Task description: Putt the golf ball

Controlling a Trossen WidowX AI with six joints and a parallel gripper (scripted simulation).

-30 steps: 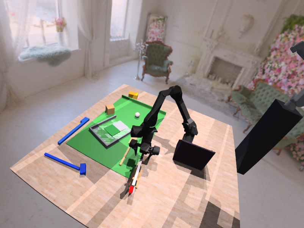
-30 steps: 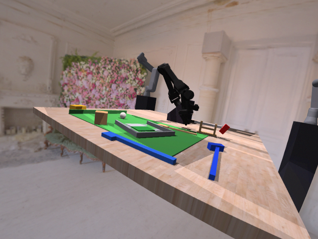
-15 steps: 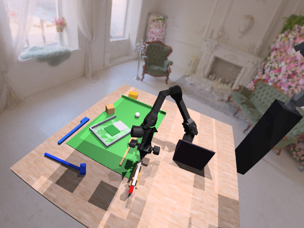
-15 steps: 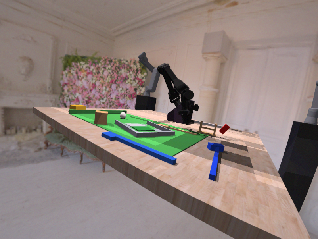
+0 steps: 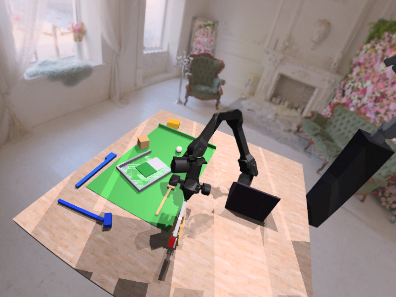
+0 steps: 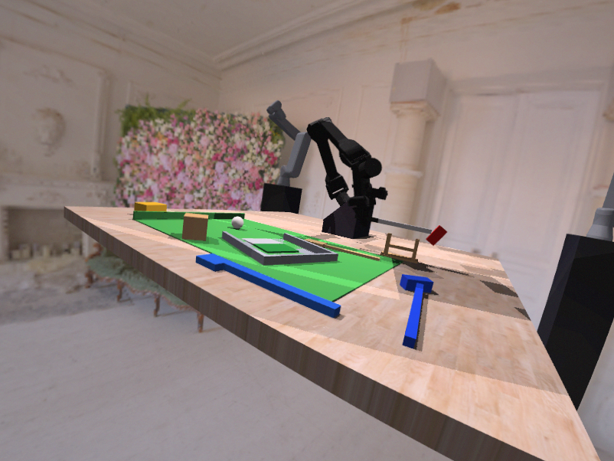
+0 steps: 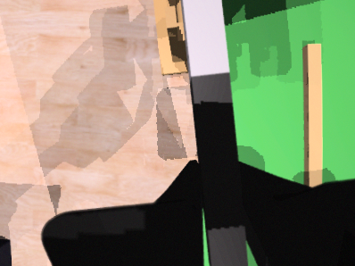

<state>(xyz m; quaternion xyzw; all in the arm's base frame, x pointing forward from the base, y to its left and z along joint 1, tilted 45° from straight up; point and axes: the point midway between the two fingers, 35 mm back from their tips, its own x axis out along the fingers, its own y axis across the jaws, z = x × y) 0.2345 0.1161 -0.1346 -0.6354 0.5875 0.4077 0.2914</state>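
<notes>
My gripper tip is now 11 cm to the right of the red putter, 2 cm below it and 2 cm past it. The rest, counted from my gripper tip: wooden rack 13 cm to the left, 5 cm below, 2 cm behind; white golf ball 38 cm to the right, 22 cm ahead, 6 cm below.
</notes>
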